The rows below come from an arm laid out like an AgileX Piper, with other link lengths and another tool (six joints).
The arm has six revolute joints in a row. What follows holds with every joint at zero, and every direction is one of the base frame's. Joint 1 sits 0.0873 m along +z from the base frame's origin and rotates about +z. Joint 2 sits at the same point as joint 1 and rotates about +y. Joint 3 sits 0.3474 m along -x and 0.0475 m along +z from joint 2 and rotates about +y. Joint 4 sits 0.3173 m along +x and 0.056 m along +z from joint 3 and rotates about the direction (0.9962, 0, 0.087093). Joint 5 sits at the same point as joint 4 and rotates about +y. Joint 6 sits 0.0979 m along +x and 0.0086 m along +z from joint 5 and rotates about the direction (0.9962, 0, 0.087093). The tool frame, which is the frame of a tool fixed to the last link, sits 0.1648 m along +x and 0.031 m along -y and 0.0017 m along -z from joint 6; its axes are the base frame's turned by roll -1.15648, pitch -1.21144 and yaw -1.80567 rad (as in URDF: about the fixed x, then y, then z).
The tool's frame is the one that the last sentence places.
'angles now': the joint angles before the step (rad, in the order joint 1, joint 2, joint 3, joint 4, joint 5, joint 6). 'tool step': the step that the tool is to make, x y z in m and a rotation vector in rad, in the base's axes. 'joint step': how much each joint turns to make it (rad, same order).
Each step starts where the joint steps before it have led.
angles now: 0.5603, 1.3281, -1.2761, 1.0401, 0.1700, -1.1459
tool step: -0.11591, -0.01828, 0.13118, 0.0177, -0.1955, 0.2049
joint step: -0.0397, -0.2071, -0.1294, -0.0365, 0.3012, 0.0020
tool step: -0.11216, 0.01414, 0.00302, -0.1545, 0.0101, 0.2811
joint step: 0.0000, -0.0946, -0.0836, -0.0478, 0.4038, 0.0719
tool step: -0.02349, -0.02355, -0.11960, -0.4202, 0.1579, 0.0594
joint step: -0.0001, -0.0086, 0.0325, -0.2747, 0.3641, 0.1143
